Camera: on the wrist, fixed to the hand. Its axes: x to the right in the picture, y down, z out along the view.
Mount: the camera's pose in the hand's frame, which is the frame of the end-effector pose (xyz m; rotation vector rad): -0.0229 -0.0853 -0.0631 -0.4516 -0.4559 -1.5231
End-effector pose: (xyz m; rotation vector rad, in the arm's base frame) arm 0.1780 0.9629 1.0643 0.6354 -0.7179 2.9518
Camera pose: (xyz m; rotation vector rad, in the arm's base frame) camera 0.1861 1.0686 1.0410 1.1001 -0.4834 1.2337
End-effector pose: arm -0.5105 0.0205 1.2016 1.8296 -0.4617 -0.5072
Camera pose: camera -0.4892 0.1078 1.1407 1.3018 0.8369 -1.8701
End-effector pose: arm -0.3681 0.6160 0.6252 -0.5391 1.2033 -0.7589
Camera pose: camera -0.4522 0.5799 0.6836 -1.9732 0.3314 -1.4851
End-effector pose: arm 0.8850 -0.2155 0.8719 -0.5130 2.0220 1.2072
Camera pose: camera 0.9317 -0.3125 0.8579 -1.4437 0.5157 0.6118
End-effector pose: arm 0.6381 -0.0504 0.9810 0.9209 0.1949 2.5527
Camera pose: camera 0.6425 0.0174 0.8963 0.6775 0.0951 0.9014
